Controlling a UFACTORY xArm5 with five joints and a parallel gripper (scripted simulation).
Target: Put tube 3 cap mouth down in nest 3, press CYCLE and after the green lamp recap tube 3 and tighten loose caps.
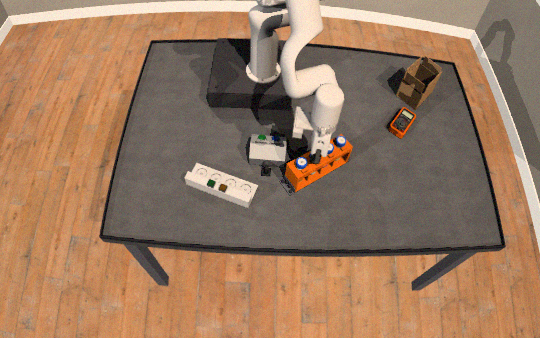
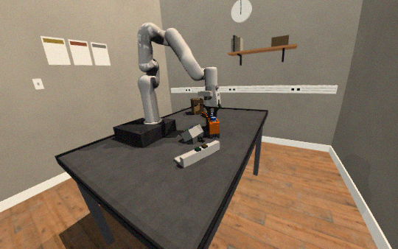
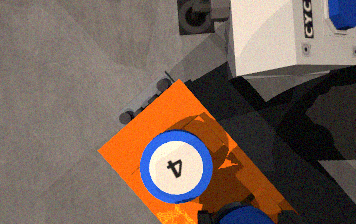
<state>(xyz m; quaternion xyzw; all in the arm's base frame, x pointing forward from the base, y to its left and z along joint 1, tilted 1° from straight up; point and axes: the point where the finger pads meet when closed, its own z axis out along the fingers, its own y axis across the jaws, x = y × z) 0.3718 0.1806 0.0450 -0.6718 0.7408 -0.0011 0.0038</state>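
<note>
My gripper is now 1 cm above the cap 3. The rest, counted from my hand: cap 2: 4 cm to the left, 3 cm behind, 1 cm below; cap 4: 4 cm to the right, 3 cm ahead, 1 cm below; cap 1: 8 cm to the left, 6 cm behind, 1 cm below.
</note>
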